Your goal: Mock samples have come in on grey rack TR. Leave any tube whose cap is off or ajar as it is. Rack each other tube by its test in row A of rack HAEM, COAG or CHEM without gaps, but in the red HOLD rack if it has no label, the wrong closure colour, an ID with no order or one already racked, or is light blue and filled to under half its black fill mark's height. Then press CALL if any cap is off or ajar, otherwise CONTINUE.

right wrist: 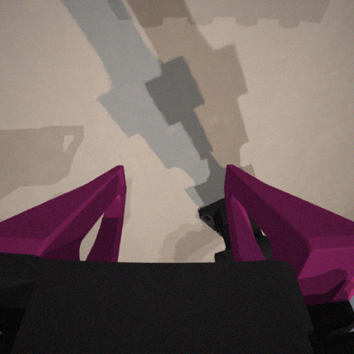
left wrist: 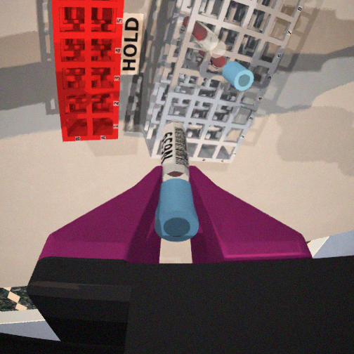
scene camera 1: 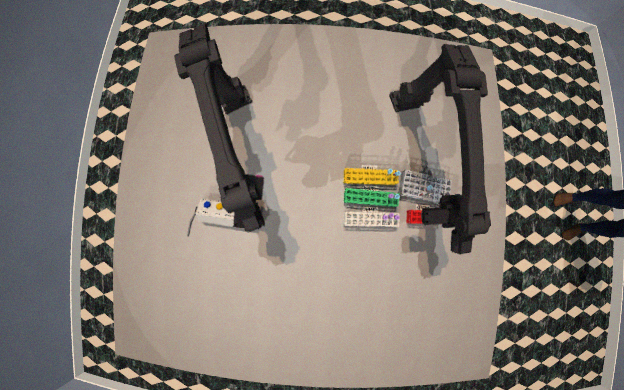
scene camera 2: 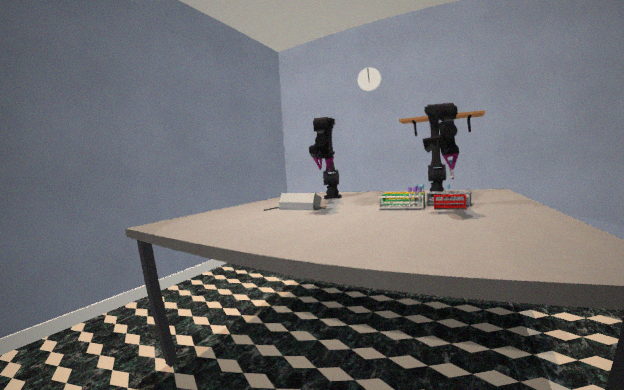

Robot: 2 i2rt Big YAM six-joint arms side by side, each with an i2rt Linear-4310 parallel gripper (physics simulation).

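Places are measured from the left arm's base along level axes (x left, y down, z back), in metres.
Where they show: left gripper, fingertip midpoint: [scene camera 2: 452, 168]; right gripper, fingertip midpoint: [scene camera 2: 324, 170]; left arm's base, link origin: [scene camera 1: 404, 100]; right arm's base, link origin: [scene camera 1: 235, 100] [scene camera 2: 332, 197].
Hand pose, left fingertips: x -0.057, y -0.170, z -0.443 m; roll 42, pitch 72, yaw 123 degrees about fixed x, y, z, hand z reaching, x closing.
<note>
Each offset is from my left fingertips to the top centre of the thing.
My left gripper [scene camera 2: 451, 165] [left wrist: 175, 177] is shut on a light-blue-capped tube @[dx -0.002, dy -0.036, dz +0.002 m] [scene camera 2: 452, 174] [left wrist: 177, 202] with a barcode label, hanging above the racks. Red HOLD rack @[dx -0.025, dy +0.113, dz -0.032 m] [scene camera 1: 414, 216] [scene camera 2: 450, 205] [left wrist: 89, 36] is at picture left in the left wrist view; its visible holes look empty. Grey rack TR @[dx +0.009, dy +0.113, dz +0.076 m] [scene camera 1: 405, 186] [left wrist: 155, 145] holds another light-blue-capped tube @[dx +0.003, dy +0.076, dz +0.069 m] [scene camera 1: 430, 188] [left wrist: 238, 76]. Yellow rack @[dx -0.190, dy +0.113, dz +0.170 m] [scene camera 1: 371, 176], green rack @[dx -0.210, dy +0.113, dz +0.095 m] [scene camera 1: 371, 198] and white rack @[dx -0.231, dy +0.113, dz +0.019 m] [scene camera 1: 371, 219] hold purple- or light-blue-capped tubes at their right ends. My right gripper [scene camera 2: 324, 167] [right wrist: 174, 176] is open and empty.
The button box @[dx -0.736, dy +0.086, dz +0.174 m] [scene camera 1: 215, 216] [scene camera 2: 299, 201] stands at picture left, partly covered by the right arm in scene camera 1; its blue button @[dx -0.797, dy +0.095, dz +0.223 m] [scene camera 1: 207, 204] and yellow button @[dx -0.751, dy +0.095, dz +0.204 m] [scene camera 1: 219, 205] show. The left arm covers part of the HOLD rack there. Arm shadows cross the table.
</note>
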